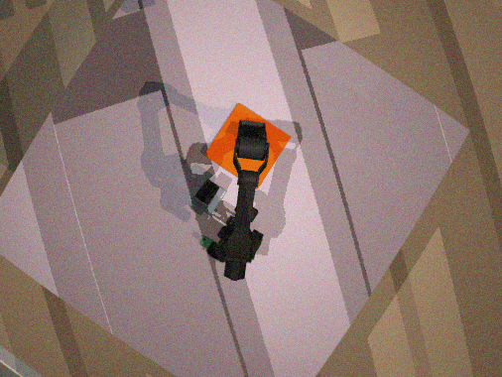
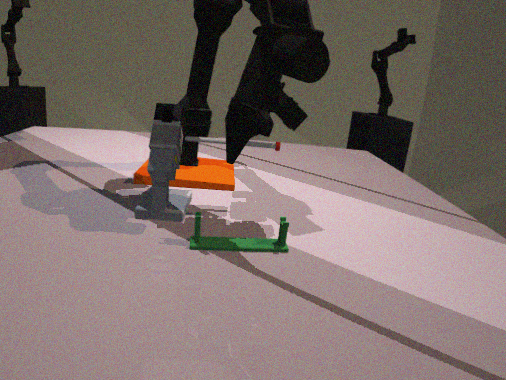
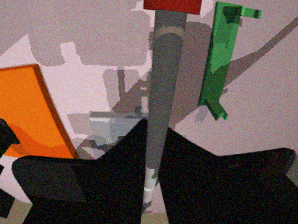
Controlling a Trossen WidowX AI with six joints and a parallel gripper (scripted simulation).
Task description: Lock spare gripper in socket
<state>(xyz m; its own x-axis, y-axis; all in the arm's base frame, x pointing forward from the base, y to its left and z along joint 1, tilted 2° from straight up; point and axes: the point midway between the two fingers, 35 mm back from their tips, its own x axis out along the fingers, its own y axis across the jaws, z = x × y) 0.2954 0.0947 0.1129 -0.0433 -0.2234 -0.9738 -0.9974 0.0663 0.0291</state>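
Right now my gripper tip is 100 mm to the left of the grey mount, 40 mm above it and 20 mm past it. From my gripper tip the other things lie so: green rack 100 mm ahead, 70 mm below, 20 mm to the left; spare gripper 100 mm to the right, 40 mm behind, 20 mm above.
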